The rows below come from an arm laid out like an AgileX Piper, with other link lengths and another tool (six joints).
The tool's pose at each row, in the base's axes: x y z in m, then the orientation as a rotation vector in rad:
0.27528 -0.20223 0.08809 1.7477 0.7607 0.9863
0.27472 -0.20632 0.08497 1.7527 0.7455 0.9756
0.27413 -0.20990 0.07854 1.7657 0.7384 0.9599
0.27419 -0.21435 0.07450 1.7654 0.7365 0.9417
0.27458 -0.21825 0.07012 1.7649 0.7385 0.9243
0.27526 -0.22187 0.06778 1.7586 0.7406 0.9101
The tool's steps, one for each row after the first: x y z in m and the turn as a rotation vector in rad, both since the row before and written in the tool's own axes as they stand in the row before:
-0.00454 -0.00152 0.00196 -0.0034 -0.0152 0.0043
-0.00505 -0.00478 0.00249 0.0073 -0.0161 0.0016
-0.00472 -0.00218 0.00301 -0.0007 -0.0133 -0.0086
-0.00414 -0.00271 0.00318 0.0011 -0.0109 -0.0102
-0.00317 -0.00091 0.00285 -0.0036 -0.0079 -0.0113

